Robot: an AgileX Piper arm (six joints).
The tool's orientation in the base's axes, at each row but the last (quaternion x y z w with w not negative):
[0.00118, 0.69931, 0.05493, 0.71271]
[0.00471, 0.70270, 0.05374, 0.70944]
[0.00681, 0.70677, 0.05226, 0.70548]
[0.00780, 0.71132, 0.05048, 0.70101]
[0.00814, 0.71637, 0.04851, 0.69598]
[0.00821, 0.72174, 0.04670, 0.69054]
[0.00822, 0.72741, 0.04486, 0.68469]
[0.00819, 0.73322, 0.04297, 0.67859]
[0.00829, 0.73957, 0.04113, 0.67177]
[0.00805, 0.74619, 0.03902, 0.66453]
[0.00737, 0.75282, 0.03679, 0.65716]
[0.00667, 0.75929, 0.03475, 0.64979]
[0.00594, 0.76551, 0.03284, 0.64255]
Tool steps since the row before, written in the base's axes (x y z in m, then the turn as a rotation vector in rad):
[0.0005, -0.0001, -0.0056, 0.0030, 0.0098, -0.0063]
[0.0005, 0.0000, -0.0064, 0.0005, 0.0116, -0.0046]
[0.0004, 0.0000, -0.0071, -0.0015, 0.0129, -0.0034]
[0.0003, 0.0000, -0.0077, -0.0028, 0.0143, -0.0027]
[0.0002, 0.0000, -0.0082, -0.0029, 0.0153, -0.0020]
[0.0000, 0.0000, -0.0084, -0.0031, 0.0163, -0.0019]
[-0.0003, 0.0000, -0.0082, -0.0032, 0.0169, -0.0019]
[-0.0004, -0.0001, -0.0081, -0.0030, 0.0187, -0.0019]
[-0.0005, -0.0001, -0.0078, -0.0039, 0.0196, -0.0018]
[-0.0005, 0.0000, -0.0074, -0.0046, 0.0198, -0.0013]
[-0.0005, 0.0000, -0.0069, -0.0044, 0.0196, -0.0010]
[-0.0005, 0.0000, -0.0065, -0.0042, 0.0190, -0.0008]
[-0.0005, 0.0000, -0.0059, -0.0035, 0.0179, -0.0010]
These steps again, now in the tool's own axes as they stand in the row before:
[0.0056, -0.0006, 0.0004, 0.0071, 0.0090, 0.0036]
[0.0064, -0.0006, 0.0004, 0.0055, 0.0111, 0.0012]
[0.0071, -0.0006, 0.0004, 0.0045, 0.0126, -0.0007]
[0.0077, -0.0007, 0.0004, 0.0039, 0.0142, -0.0019]
[0.0082, -0.0007, 0.0004, 0.0033, 0.0152, -0.0020]
[0.0084, -0.0007, 0.0004, 0.0033, 0.0162, -0.0021]
[0.0082, -0.0006, 0.0002, 0.0033, 0.0168, -0.0022]
[0.0081, -0.0007, 0.0002, 0.0034, 0.0186, -0.0019]
[0.0078, -0.0006, 0.0002, 0.0035, 0.0196, -0.0027]
[0.0074, -0.0005, 0.0003, 0.0031, 0.0198, -0.0035]
[0.0069, -0.0004, 0.0004, 0.0028, 0.0196, -0.0033]
[0.0065, -0.0004, 0.0005, 0.0025, 0.0191, -0.0032]
[0.0059, -0.0003, 0.0005, 0.0025, 0.0179, -0.0025]

